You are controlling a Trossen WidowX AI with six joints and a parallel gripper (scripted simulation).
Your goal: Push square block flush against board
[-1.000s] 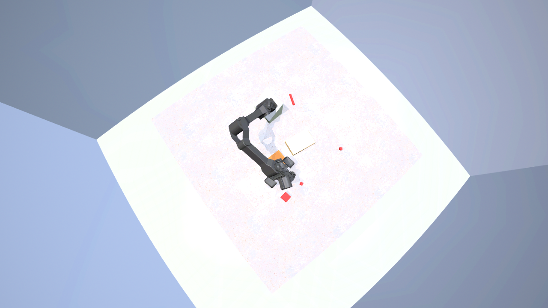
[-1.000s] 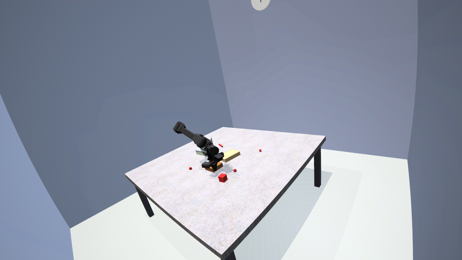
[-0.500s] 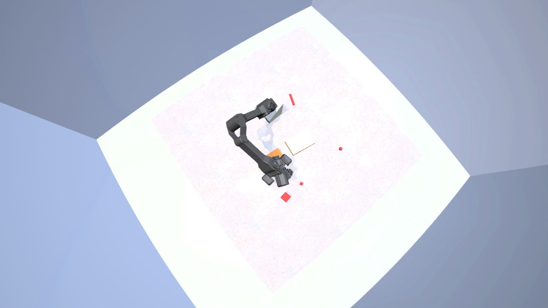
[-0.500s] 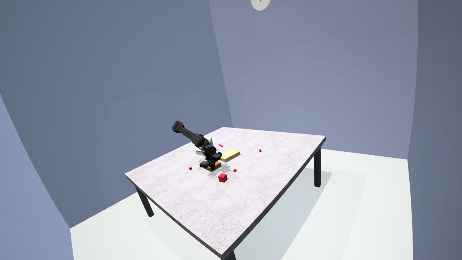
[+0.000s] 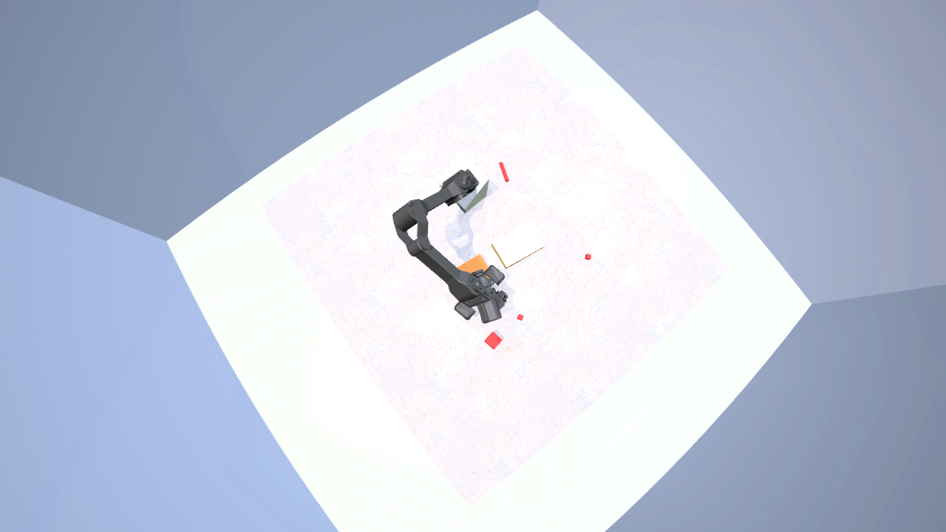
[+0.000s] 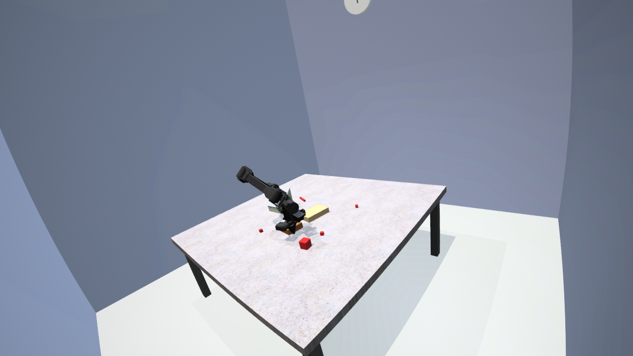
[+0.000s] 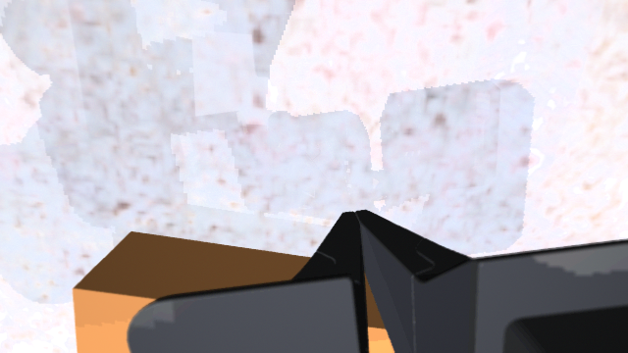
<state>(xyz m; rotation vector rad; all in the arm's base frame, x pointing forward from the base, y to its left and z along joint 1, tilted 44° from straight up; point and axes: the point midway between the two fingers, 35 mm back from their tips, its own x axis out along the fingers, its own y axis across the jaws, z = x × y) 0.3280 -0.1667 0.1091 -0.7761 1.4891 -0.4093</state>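
Now: the orange square block 7 cm behind my gripper tip, 3 cm to the left of it and 1 cm above it. From my gripper tip the other things lie so: red cube (15 cm ahead, 5 cm to the right, 1 cm above); then red stick (36 cm to the left, 31 cm behind); then pale cream board (22 cm to the left, 6 cm behind, 1 cm above).
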